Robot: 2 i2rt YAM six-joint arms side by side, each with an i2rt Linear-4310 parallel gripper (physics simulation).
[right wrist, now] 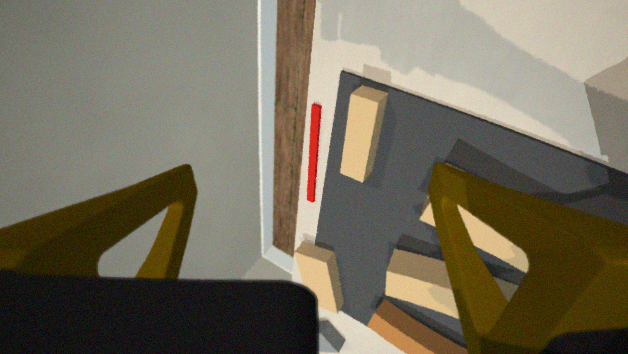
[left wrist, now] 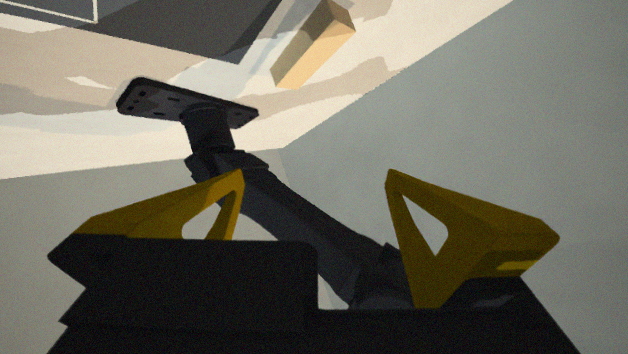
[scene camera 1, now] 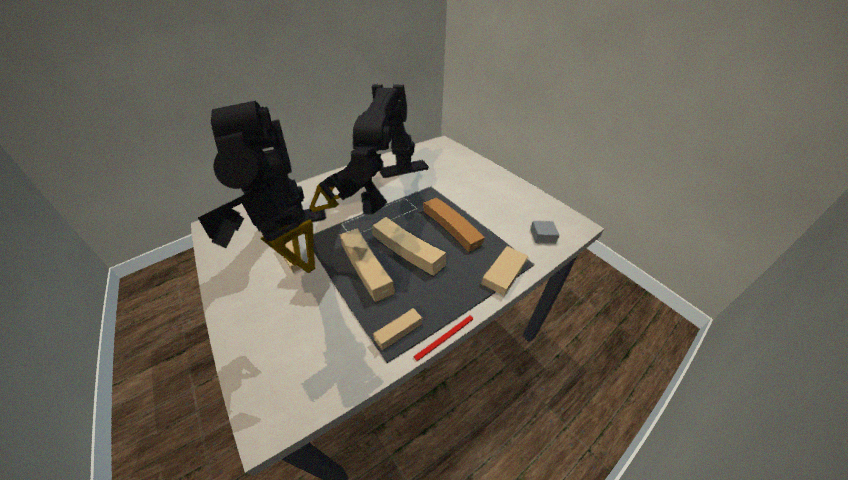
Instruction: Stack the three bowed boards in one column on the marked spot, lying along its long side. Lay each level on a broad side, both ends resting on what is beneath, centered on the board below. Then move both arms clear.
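Places are measured from the left arm's base along level axes (x right, y ahead, z up), in millimetres.
Where they show: left gripper, between the fingertips: point(left wrist: 314, 176) point(scene camera 1: 319, 204); right gripper, between the fingertips: point(right wrist: 312, 177) point(scene camera 1: 304, 267); left arm's base, origin of its link: point(scene camera 1: 403, 169); right arm's base, origin of its link: point(left wrist: 201, 108).
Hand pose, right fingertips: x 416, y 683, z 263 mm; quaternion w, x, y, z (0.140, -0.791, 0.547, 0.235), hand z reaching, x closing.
Observation:
Things, the pixels of their top centre, and the offset from my right fingertips. "spot": a spot on its surface instead. Level surfaces: height alone.
- orange bowed board, centre of its top: point(scene camera 1: 452, 217) dx -430, dy -264, dz -213 mm
- dark mat, height of its surface: dz -257 mm
- right corner, a spot on its surface: point(right wrist: 320, 277) point(scene camera 1: 498, 269) spot: dx -454, dy -32, dz -228 mm
- pale block, centre of its top: point(left wrist: 311, 61) point(scene camera 1: 289, 251) dx +71, dy -322, dz -235 mm
- red stick, centre of its top: point(right wrist: 312, 158) point(scene camera 1: 445, 336) dx -244, dy +81, dz -257 mm
- grey block, centre of its top: point(right wrist: 320, 342) point(scene camera 1: 545, 227) dx -695, dy -123, dz -227 mm
Two pale bowed boards, one point(scene camera 1: 367, 265) point(right wrist: 425, 215) at the left and one point(scene camera 1: 408, 245) point(right wrist: 417, 284) in the middle, and an orange bowed board point(scene camera 1: 453, 224) point(right wrist: 410, 327) at the right lie apart on the dark mat point(scene camera 1: 434, 300) point(right wrist: 345, 220). The marked spot, a thin white outline point(scene camera 1: 411, 204) point(left wrist: 95, 11), is at the mat's back edge, with no board on it. My left gripper point(scene camera 1: 323, 200) point(left wrist: 314, 176) is open and empty above the table behind the mat. My right gripper point(scene camera 1: 297, 254) point(right wrist: 312, 177) is open and empty, raised left of the mat.
Short pale blocks lie at the mat's front left point(scene camera 1: 397, 328) point(right wrist: 362, 135) and right corner point(scene camera 1: 504, 270) point(right wrist: 320, 277). Another pale block point(left wrist: 314, 47) is partly hidden behind my right gripper in the scene view. A red stick point(scene camera 1: 443, 337) point(right wrist: 314, 152) and grey block point(scene camera 1: 544, 230) lie off the mat.

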